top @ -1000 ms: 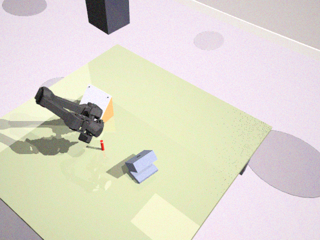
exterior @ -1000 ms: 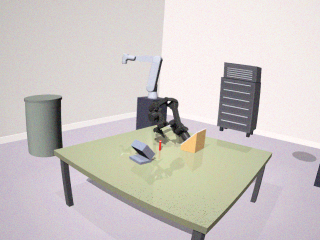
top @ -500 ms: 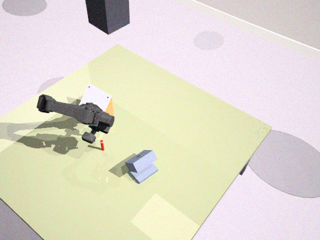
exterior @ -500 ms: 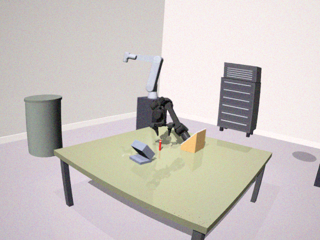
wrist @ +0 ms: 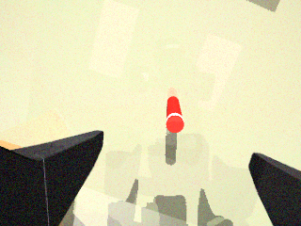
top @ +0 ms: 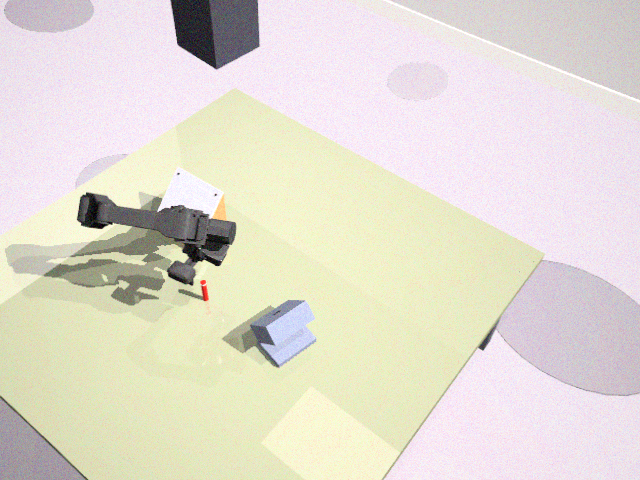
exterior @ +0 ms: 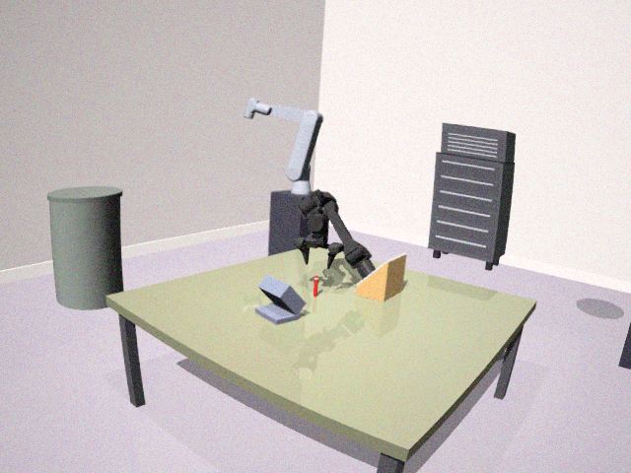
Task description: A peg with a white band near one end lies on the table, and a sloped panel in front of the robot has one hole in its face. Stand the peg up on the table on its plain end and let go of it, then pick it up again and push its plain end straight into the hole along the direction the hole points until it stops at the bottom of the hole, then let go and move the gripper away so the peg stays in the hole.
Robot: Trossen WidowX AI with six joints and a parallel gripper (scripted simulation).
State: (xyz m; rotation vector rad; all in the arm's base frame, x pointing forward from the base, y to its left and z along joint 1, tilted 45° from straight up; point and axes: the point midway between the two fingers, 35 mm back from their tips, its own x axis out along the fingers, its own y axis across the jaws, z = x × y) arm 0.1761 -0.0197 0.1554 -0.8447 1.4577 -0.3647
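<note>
The red peg lies 60 mm below my gripper tip. The rest, counted from my gripper tip: blue-grey sloped panel 250 mm ahead, 60 mm to the left, 40 mm below.
</note>
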